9 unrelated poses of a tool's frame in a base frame.
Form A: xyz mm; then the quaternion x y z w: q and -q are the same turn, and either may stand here.
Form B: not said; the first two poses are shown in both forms.
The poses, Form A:
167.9 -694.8 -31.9 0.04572 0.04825 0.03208 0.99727
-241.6 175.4 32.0 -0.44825 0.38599 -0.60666 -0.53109
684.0 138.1 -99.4 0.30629 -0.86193 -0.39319 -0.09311
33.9 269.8 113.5 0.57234 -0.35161 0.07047 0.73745
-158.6 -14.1 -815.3 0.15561 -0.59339 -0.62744 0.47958
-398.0 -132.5 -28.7 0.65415 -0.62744 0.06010 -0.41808
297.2 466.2 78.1 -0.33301 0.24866 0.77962 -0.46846
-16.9 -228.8 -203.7 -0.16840 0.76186 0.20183 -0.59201
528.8 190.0 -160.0 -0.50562 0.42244 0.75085 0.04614
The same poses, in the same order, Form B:
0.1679 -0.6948 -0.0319 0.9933 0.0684 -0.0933 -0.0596 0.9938 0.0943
-0.2416 0.1754 0.0320 -0.0340 0.2983 0.9539 -0.9904 -0.1379 0.0078
0.6840 0.1381 -0.0994 -0.7950 -0.4548 -0.4014 -0.6012 0.5032 0.6208
0.0339 0.2698 0.1135 0.7428 -0.2985 0.5993 -0.5064 0.3349 0.7946
-0.1586 -0.0141 -0.8153 -0.4916 -0.7865 0.3739 0.4171 0.1642 0.8939
-0.3980 -0.1325 -0.0287 0.2054 -0.8711 -0.4460 -0.7706 0.1369 -0.6224
0.2972 0.4662 0.0781 -0.3393 -0.8961 -0.2863 0.5648 -0.4374 0.6997
-0.0169 -0.2288 -0.2037 -0.2423 -0.4956 0.8341 -0.0176 0.8618 0.5069
0.5288 0.1900 -0.1600 -0.4844 -0.3579 -0.7983 -0.4965 -0.6388 0.5877

